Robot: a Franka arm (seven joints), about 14 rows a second.
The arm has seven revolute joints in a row. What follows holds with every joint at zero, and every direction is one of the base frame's. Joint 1 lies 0.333 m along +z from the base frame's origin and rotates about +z. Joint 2 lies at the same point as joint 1 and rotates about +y. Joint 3 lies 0.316 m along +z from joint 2 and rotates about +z. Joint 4 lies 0.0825 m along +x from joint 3 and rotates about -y. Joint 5 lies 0.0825 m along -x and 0.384 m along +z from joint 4 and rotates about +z. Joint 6 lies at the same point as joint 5 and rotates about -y. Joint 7 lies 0.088 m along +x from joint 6 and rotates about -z. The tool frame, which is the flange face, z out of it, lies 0.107 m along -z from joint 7; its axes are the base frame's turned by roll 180, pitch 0 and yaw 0 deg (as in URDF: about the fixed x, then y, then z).
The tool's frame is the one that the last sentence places.
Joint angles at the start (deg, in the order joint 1, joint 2, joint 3, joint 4, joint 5, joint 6, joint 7):
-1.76, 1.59, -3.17, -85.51, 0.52, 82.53, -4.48
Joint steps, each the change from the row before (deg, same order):
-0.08, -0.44, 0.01, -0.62, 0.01, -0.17, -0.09
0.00, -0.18, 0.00, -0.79, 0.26, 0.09, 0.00
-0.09, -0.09, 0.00, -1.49, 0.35, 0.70, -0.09
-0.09, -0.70, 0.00, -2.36, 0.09, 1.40, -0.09
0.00, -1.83, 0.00, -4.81, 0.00, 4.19, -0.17
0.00, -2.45, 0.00, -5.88, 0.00, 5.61, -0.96
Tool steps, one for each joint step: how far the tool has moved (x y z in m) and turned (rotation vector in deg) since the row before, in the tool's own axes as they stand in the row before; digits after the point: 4 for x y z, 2 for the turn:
-0.0028, 0.0006, 0.0012, 0.07, -0.35, -0.02
-0.0006, -0.0005, 0.0045, 0.31, -0.50, -0.03
0.0013, 0.0004, 0.0100, 0.42, -0.67, -0.02
-0.0010, 0.0010, 0.0106, 0.16, -0.25, 0.02
-0.0025, 0.0007, 0.0164, 0.00, 1.21, -0.12
-0.0052, 0.0006, 0.0180, -0.07, 2.18, -0.90

